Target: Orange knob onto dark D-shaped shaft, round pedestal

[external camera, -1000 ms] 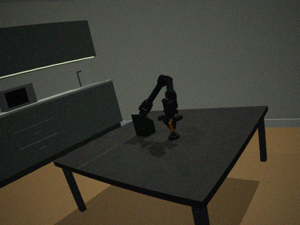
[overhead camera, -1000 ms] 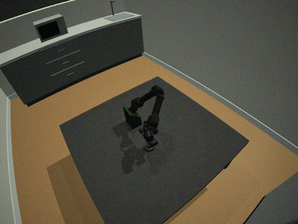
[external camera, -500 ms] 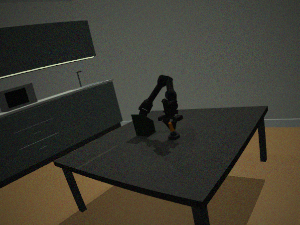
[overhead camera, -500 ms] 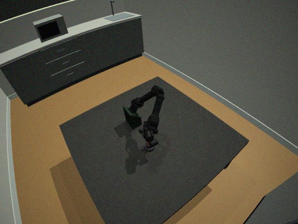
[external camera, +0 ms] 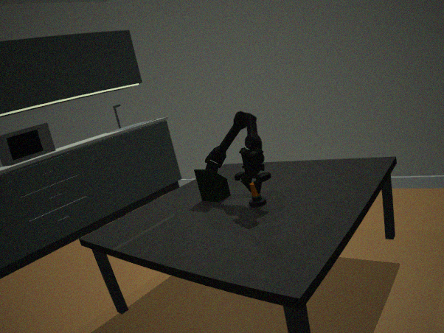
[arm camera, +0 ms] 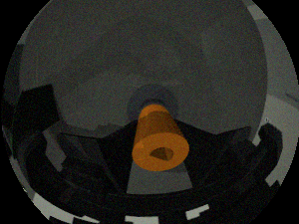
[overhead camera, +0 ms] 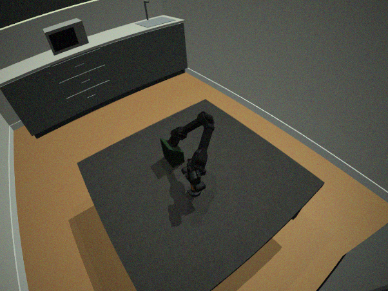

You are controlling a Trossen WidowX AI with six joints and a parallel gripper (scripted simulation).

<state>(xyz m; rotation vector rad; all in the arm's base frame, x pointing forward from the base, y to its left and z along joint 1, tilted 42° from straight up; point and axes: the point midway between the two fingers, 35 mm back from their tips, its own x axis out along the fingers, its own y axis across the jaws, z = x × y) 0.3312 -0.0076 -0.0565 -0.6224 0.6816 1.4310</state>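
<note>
Now: the orange knob 2 cm above my gripper tip. Also, from my gripper tip: dark round pedestal 3 cm below.
</note>
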